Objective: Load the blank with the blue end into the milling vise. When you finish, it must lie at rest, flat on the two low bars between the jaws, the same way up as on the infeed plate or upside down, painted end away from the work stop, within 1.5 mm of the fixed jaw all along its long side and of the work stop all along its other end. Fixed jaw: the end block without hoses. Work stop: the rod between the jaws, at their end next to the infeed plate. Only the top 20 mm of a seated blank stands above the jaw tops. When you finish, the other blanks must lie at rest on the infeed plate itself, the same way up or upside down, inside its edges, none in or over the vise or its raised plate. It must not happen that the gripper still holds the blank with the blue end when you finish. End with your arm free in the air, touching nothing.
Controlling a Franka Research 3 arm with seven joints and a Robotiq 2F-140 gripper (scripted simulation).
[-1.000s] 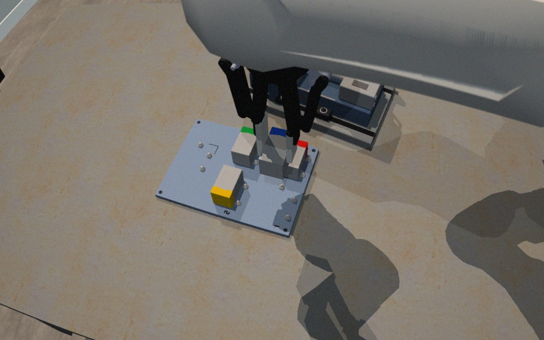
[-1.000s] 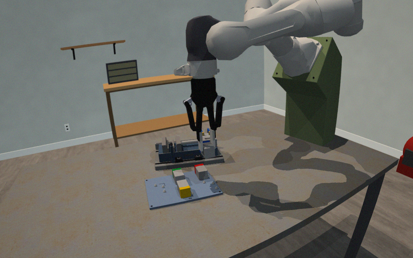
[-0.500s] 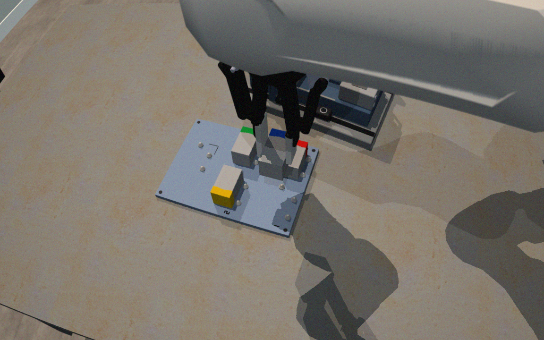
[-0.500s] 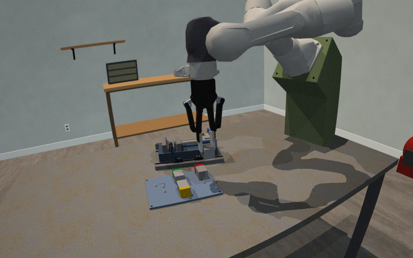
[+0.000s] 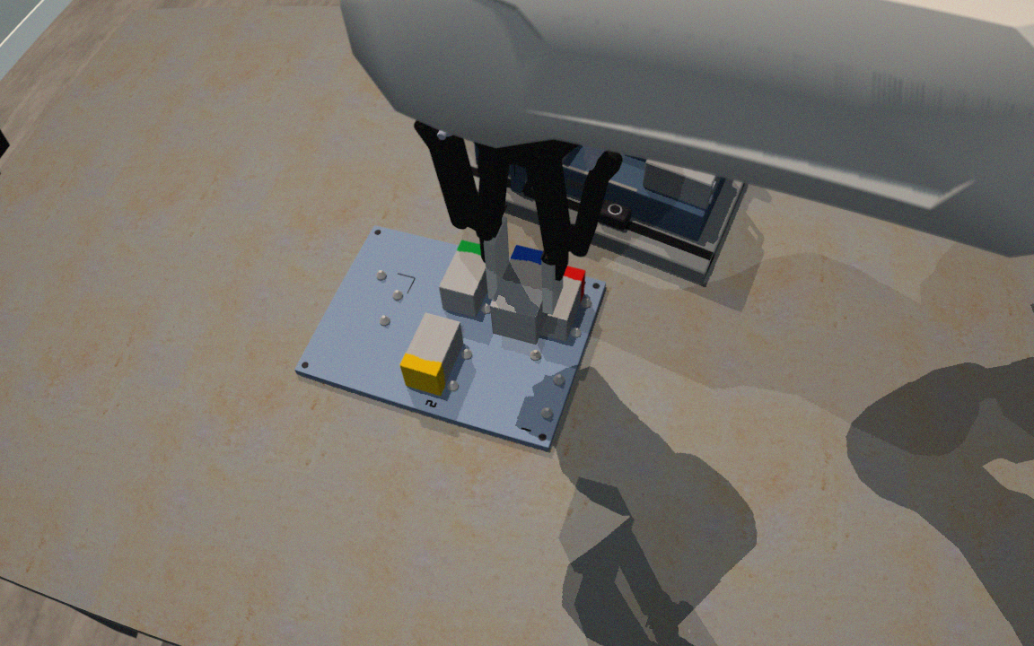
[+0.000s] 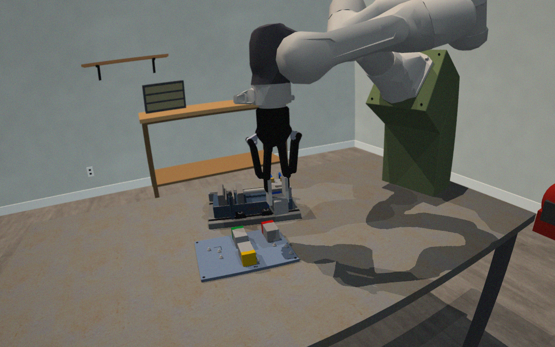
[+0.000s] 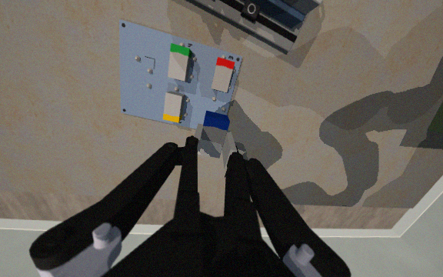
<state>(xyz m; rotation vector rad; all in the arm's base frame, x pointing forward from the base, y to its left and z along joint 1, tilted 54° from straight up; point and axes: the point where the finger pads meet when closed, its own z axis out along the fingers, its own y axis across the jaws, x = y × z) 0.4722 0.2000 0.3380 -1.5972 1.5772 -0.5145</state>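
Now: the blue-ended blank 40 mm below my hand. The rest, counted from my hand: red-ended blank 160 mm below, 90 mm to the right, 20 mm ahead; green-ended blank 160 mm below, 110 mm ahead, 70 mm to the right; yellow-ended blank 160 mm below, 90 mm ahead, 20 mm to the left.
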